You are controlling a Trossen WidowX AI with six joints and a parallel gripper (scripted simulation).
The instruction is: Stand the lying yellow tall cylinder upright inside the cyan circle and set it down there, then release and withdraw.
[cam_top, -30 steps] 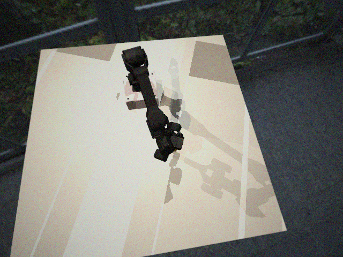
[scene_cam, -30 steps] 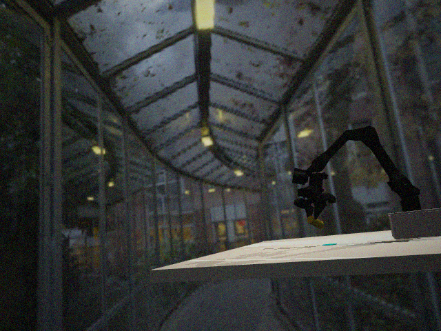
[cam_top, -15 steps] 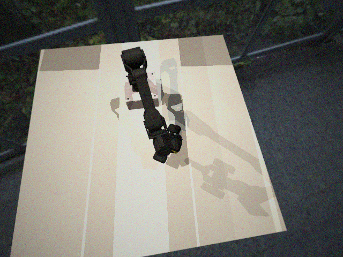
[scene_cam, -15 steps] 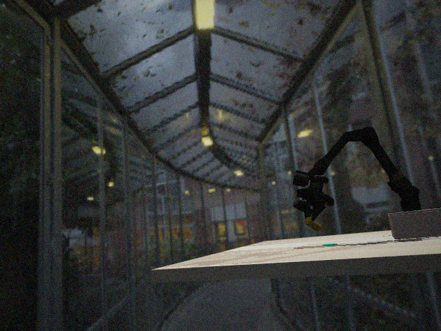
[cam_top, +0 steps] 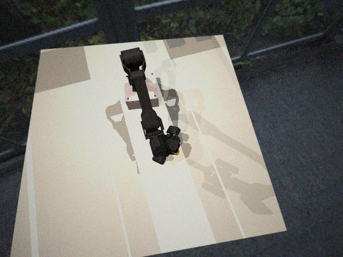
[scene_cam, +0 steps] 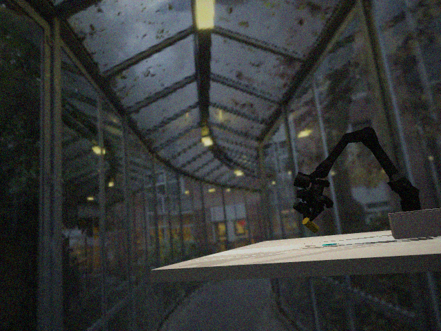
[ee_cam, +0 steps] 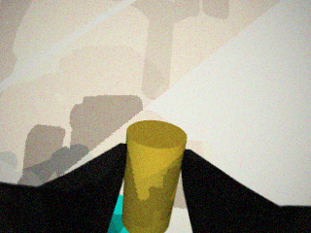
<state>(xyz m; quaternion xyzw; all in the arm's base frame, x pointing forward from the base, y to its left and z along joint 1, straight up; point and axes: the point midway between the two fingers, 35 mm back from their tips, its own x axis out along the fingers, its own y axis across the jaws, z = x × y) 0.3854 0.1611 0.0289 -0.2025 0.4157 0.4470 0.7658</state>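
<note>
The cyan circle is 10 cm below my gripper tip, 7 cm behind it and 3 cm to the right of it. The rest, counted from my gripper tip: yellow tall cylinder 2 cm below, 1 cm to the right, 1 cm behind.
</note>
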